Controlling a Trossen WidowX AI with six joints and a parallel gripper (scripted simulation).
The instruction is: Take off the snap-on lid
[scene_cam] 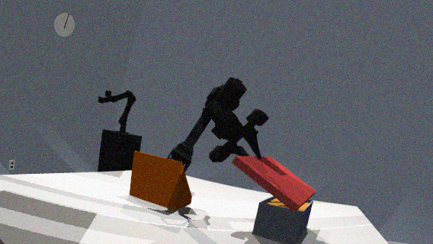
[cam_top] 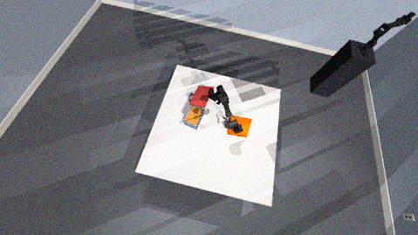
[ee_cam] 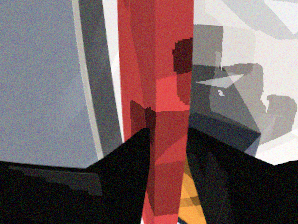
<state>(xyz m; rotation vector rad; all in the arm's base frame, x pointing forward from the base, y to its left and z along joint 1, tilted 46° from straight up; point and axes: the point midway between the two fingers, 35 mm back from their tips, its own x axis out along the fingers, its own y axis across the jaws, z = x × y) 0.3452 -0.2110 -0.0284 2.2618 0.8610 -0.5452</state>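
Right now the red lid is 70 mm ahead of my gripper tip, 30 mm below it and 10 mm to the right of it. From my gripper tip the other things lie so: storage box 180 mm below, 170 mm to the left, 100 mm ahead.
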